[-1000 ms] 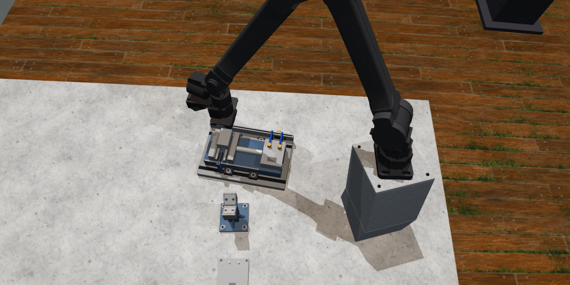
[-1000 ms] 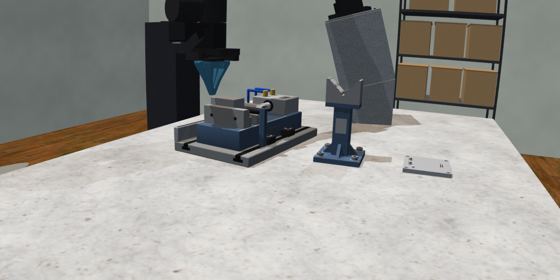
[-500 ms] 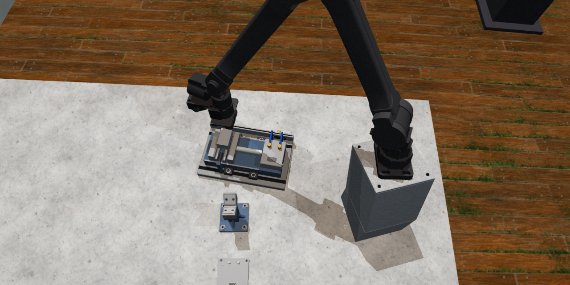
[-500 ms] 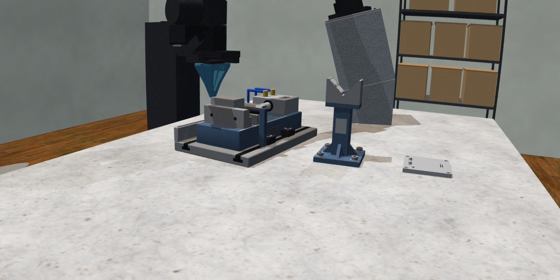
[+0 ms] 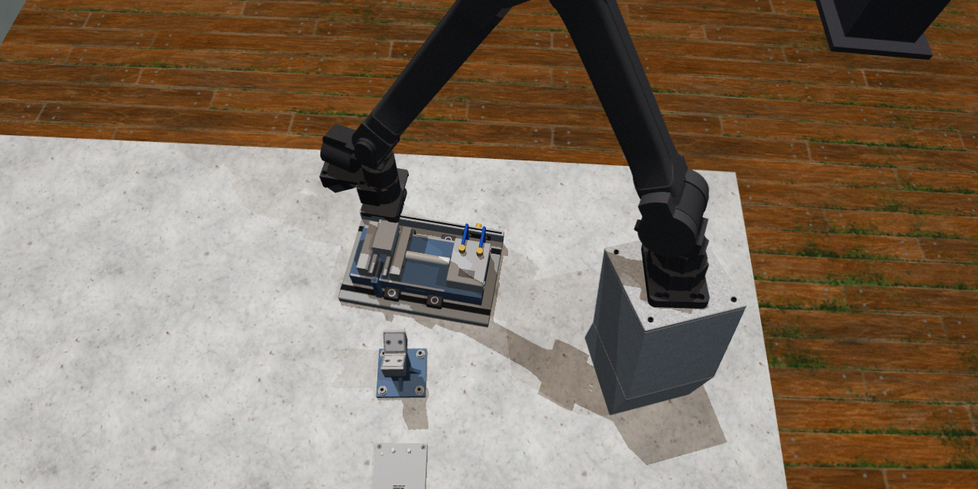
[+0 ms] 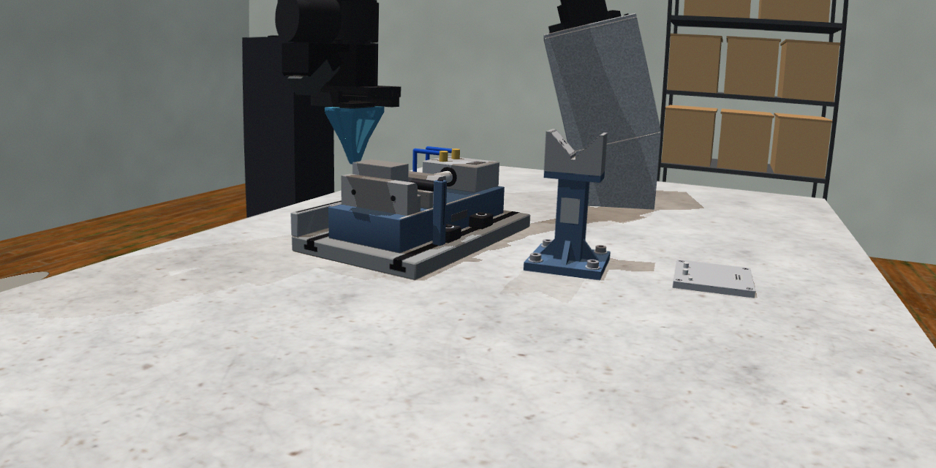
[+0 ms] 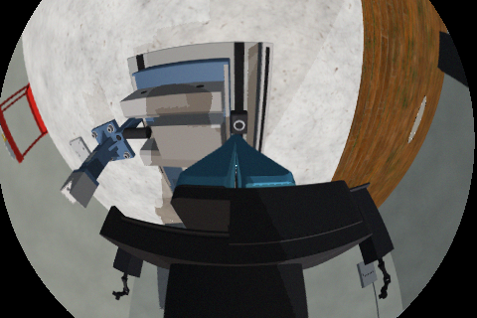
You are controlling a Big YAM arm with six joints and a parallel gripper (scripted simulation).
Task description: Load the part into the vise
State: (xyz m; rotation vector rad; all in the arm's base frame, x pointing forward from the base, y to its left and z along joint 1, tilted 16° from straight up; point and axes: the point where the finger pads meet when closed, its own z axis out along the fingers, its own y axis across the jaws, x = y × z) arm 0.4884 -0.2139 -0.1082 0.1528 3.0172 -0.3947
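The grey part is 4 cm to the left of my hand and 2 cm below it. Also, from my hand: work stop (11 cm to the left, 2 cm below, 1 cm ahead); then moving jaw (6 cm to the left, 4 cm below, 3 cm behind); then fixed jaw (6 cm to the left, 4 cm below, 4 cm ahead).
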